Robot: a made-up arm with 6 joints. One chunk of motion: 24 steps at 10 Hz.
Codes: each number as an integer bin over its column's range. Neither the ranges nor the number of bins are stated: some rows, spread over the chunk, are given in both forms.
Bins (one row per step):
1: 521 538 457 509 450 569
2: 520 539 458 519 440 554
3: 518 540 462 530 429 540
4: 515 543 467 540 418 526
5: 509 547 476 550 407 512
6: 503 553 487 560 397 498
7: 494 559 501 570 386 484
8: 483 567 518 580 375 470
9: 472 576 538 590 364 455
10: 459 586 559 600 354 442
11: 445 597 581 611 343 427
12: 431 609 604 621 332 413
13: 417 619 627 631 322 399
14: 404 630 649 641 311 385
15: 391 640 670 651 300 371
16: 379 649 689 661 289 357
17: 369 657 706 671 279 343
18: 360 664 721 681 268 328
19: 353 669 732 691 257 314
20: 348 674 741 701 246 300
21: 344 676 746 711 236 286
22: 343 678 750 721 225 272
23: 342 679 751 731 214 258
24: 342 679 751 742 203 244
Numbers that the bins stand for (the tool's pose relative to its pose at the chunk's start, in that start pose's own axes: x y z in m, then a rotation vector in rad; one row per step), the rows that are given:
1: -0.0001 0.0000 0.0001 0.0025 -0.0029 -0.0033
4: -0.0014 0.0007 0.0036 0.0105 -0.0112 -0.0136
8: -0.0088 0.0038 0.0215 0.0210 -0.0224 -0.0271
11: -0.0175 0.0077 0.0436 0.0290 -0.0307 -0.0374
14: -0.0270 0.0120 0.0674 0.0368 -0.0391 -0.0475
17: -0.0350 0.0155 0.0873 0.0446 -0.0474 -0.0576
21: -0.0408 0.0180 0.1014 0.0550 -0.0586 -0.0713
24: -0.0413 0.0184 0.1031 0.0631 -0.0672 -0.0814
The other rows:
2: -0.0003 0.0001 0.0005 0.0051 -0.0055 -0.0069
3: -0.0007 0.0003 0.0019 0.0079 -0.0083 -0.0103
5: -0.0028 0.0012 0.0068 0.0131 -0.0141 -0.0170
6: -0.0042 0.0020 0.0106 0.0157 -0.0167 -0.0204
7: -0.0063 0.0027 0.0155 0.0183 -0.0195 -0.0237
9: -0.0113 0.0050 0.0285 0.0236 -0.0253 -0.0307
10: -0.0143 0.0063 0.0358 0.0262 -0.0279 -0.0338
12: -0.0208 0.0092 0.0516 0.0316 -0.0336 -0.0408
13: -0.0240 0.0106 0.0597 0.0342 -0.0362 -0.0441
15: -0.0300 0.0133 0.0747 0.0394 -0.0419 -0.0509
16: -0.0327 0.0145 0.0814 0.0420 -0.0448 -0.0542
18: -0.0371 0.0164 0.0926 0.0472 -0.0503 -0.0612
19: -0.0387 0.0171 0.0965 0.0498 -0.0531 -0.0646
20: -0.0399 0.0177 0.0996 0.0524 -0.0560 -0.0679
22: -0.0410 0.0182 0.1028 0.0576 -0.0614 -0.0747
23: -0.0413 0.0184 0.1031 0.0603 -0.0643 -0.0780

